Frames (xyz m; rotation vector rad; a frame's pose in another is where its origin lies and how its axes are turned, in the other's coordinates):
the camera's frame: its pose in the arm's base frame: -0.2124 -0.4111 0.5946 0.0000 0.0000 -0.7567
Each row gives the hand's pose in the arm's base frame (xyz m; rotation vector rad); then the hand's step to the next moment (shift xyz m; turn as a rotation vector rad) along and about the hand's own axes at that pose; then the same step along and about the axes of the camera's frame.
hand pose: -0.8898 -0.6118 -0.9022 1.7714 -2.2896 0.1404
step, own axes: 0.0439 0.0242 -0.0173 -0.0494 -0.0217 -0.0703
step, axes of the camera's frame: -0.0014 -0.0441 0.0294 -0.0084 0.0697 0.0541
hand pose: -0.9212 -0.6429 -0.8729 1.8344 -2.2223 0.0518
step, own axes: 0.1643 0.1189 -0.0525 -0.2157 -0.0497 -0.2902
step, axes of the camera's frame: -0.0125 -0.1819 0.1031 -0.0746 0.2767 0.2260
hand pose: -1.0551 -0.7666 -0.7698 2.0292 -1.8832 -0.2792
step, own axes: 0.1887 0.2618 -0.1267 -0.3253 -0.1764 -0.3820
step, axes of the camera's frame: -0.0010 -0.2541 0.2358 -0.0587 0.4655 0.2505
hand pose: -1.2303 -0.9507 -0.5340 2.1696 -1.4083 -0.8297
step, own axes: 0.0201 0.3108 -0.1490 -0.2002 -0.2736 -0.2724
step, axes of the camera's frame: 0.0225 -0.1684 0.3005 0.0165 0.4277 0.0772
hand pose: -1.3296 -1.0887 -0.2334 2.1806 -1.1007 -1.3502
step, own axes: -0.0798 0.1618 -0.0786 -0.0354 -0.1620 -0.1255
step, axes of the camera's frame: 0.0192 -0.0510 0.1891 0.0430 0.2023 -0.0213
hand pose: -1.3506 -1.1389 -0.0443 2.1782 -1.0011 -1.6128
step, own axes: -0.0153 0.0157 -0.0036 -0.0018 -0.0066 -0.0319
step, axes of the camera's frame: -0.0021 -0.0049 0.0216 0.0229 0.0215 0.0089
